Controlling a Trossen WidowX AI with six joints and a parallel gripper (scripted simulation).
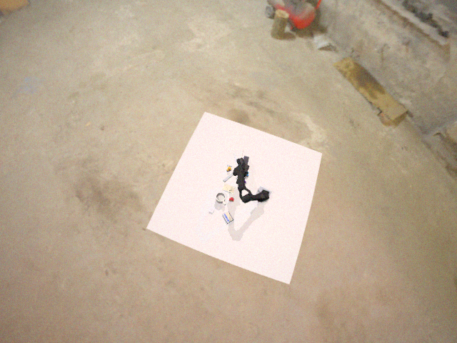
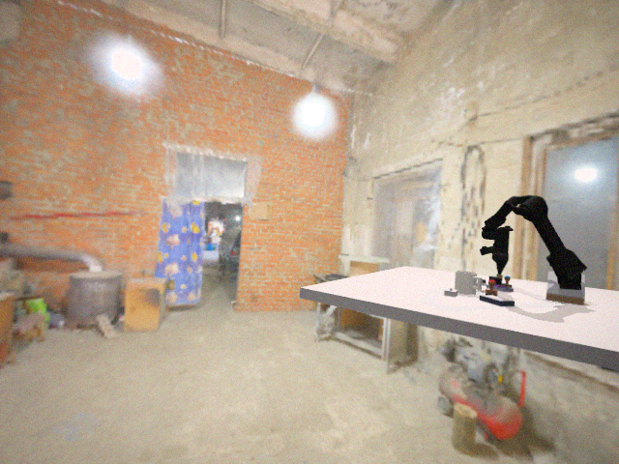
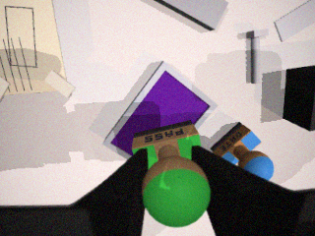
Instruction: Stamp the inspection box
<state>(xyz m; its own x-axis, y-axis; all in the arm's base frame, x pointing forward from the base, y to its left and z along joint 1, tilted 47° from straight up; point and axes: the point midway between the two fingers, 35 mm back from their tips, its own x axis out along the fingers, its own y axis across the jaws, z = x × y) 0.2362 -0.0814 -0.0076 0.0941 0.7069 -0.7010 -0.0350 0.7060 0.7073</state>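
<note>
My gripper tip is 70 mm above the purple ink pad. Round my gripper tip: pass stamp: right at my gripper tip; grey bar: 110 mm ahead, 10 mm to the left, 70 mm below; blue stamp: 30 mm behind, 70 mm to the right, 50 mm below.
</note>
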